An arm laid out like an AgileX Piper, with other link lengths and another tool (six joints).
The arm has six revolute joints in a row. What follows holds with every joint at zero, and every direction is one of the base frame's. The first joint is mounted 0.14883 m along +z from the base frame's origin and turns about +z. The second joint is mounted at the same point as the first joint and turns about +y. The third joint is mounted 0.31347 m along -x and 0.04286 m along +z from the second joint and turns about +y. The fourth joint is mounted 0.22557 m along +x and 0.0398 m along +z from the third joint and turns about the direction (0.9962, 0, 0.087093). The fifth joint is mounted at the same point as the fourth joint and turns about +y. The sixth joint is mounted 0.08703 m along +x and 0.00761 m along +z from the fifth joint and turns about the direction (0.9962, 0, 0.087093). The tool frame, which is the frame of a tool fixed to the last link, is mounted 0.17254 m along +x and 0.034 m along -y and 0.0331 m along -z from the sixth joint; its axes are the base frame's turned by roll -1.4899, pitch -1.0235 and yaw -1.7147 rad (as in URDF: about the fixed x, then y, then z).
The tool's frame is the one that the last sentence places.
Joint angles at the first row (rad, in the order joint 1, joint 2, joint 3, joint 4, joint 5, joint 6):
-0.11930, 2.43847, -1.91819, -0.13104, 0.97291, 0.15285
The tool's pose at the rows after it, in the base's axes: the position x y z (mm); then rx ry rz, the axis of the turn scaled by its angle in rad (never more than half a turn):
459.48 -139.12 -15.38 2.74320 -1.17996 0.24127
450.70 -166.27 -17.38 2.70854 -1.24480 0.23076
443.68 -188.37 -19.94 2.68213 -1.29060 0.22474
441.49 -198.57 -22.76 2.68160 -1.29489 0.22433
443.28 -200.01 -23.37 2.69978 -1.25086 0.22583
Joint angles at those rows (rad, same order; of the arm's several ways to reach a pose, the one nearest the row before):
-0.17397, 2.43849, -1.91823, -0.13104, 0.96590, 0.15377
-0.23254, 2.44372, -1.92016, -0.13104, 0.96508, 0.14467
-0.27985, 2.45212, -1.92658, -0.13105, 0.96326, 0.13296
-0.30216, 2.45951, -1.93056, -0.12553, 0.95740, 0.11117
-0.30130, 2.46377, -1.93609, -0.12429, 0.95743, 0.07934

